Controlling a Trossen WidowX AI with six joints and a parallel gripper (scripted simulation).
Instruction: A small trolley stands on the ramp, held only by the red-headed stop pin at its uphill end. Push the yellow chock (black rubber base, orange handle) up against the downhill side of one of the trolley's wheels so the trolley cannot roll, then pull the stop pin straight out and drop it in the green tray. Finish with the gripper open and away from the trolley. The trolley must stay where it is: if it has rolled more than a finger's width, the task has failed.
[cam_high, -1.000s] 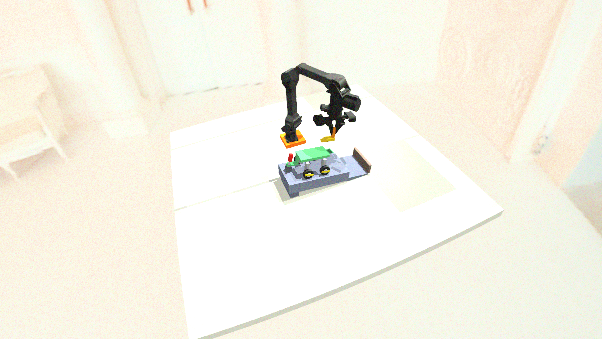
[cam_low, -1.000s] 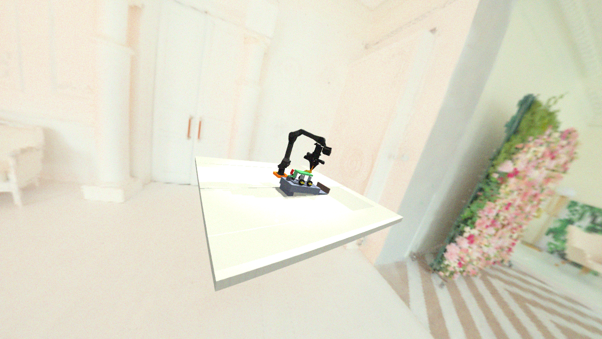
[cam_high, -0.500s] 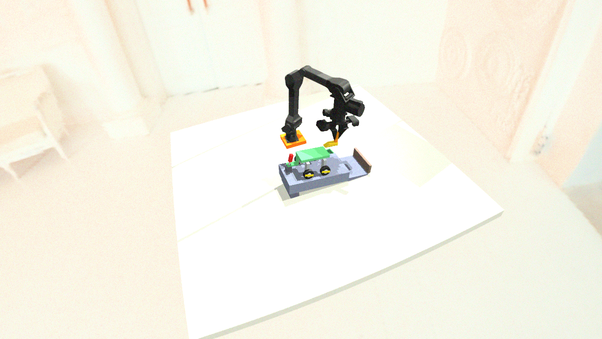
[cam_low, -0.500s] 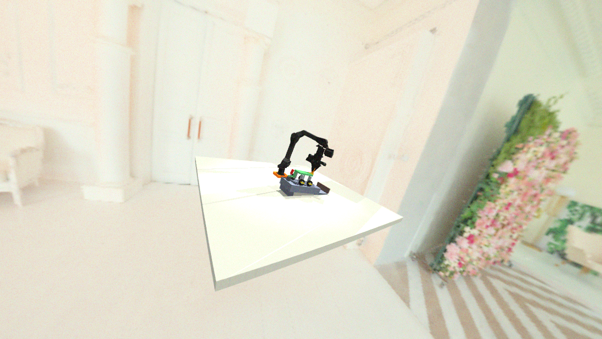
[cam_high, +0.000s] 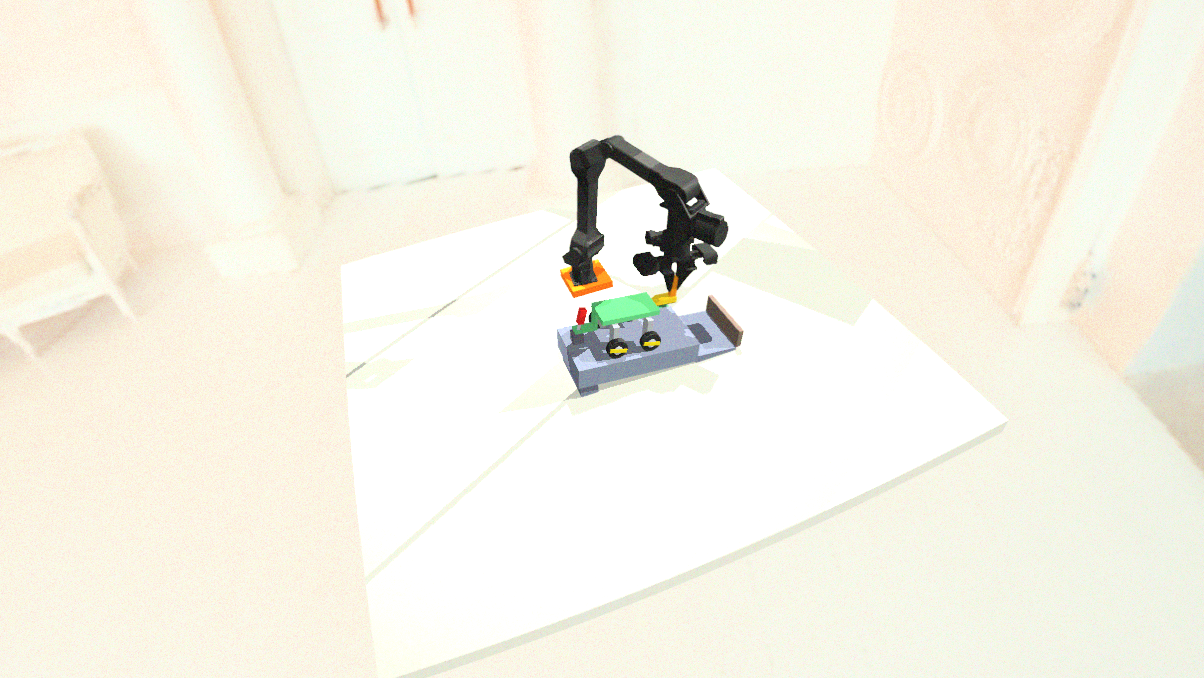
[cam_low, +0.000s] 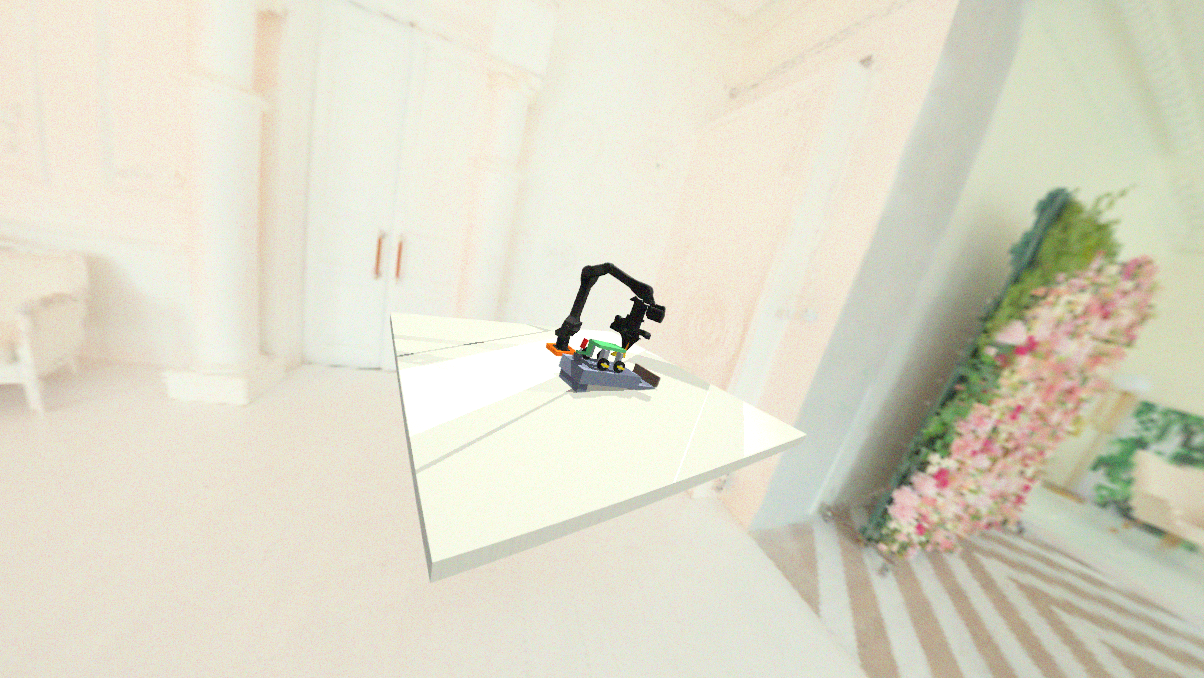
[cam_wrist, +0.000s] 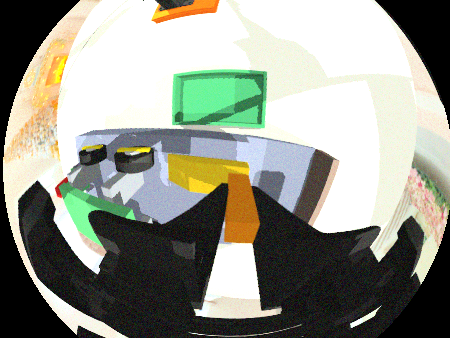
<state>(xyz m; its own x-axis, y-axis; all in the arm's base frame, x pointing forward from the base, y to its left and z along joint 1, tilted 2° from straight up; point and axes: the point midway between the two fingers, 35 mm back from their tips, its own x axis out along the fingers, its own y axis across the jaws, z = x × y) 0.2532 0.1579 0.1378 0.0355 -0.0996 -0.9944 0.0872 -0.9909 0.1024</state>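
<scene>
Right now my gripper tip is 23 cm to the left of the red-headed stop pin, 6 cm short of it and 1 cm below it. Also, from my gripper tip: green tray (12 cm below, 6 cm behind, 5 cm to the right); then brown end board (11 cm to the left, 9 cm below, 5 cm ahead); then yellow chock (2 cm to the right).
</scene>
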